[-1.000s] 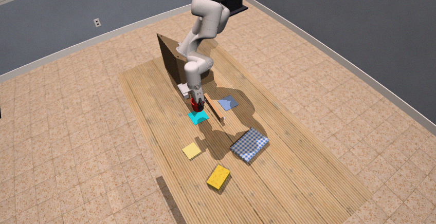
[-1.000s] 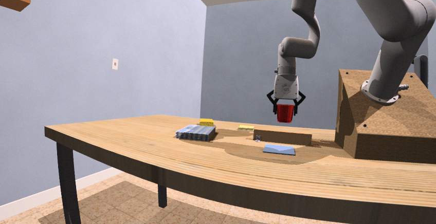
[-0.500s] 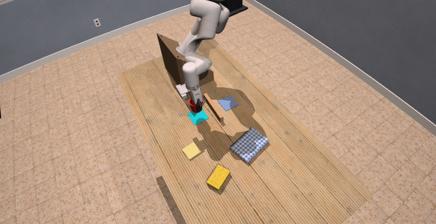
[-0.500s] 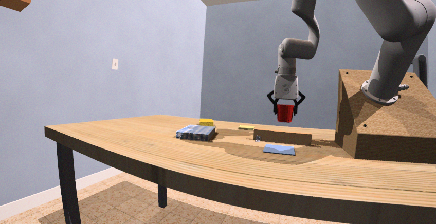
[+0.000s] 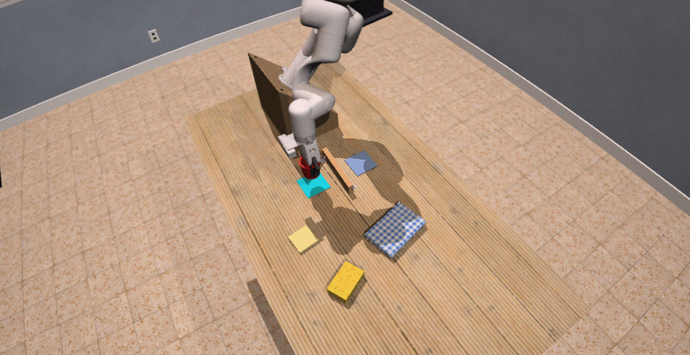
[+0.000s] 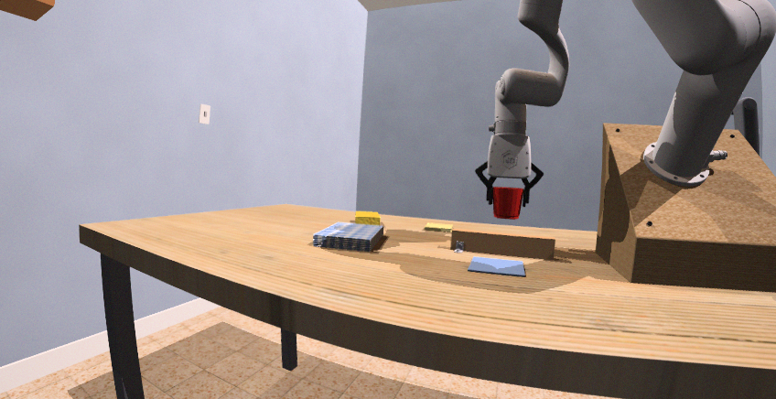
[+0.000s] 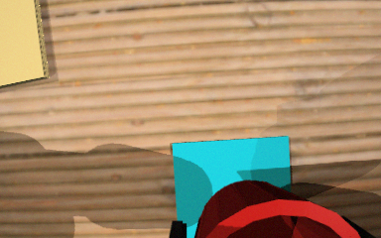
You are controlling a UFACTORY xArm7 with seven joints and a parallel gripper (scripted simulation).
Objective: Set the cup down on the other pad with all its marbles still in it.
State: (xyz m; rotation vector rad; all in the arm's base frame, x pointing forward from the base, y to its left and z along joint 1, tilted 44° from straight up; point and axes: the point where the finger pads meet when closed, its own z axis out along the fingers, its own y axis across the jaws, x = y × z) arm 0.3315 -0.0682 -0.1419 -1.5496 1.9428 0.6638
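My hand is 120 mm above the cyan pad. Also, from my hand: yellow sponge: 390 mm ahead, 150 mm to the right, 90 mm below; then red cup: 20 mm below; then wooden rail: 20 mm ahead, 100 mm to the left, 100 mm below.
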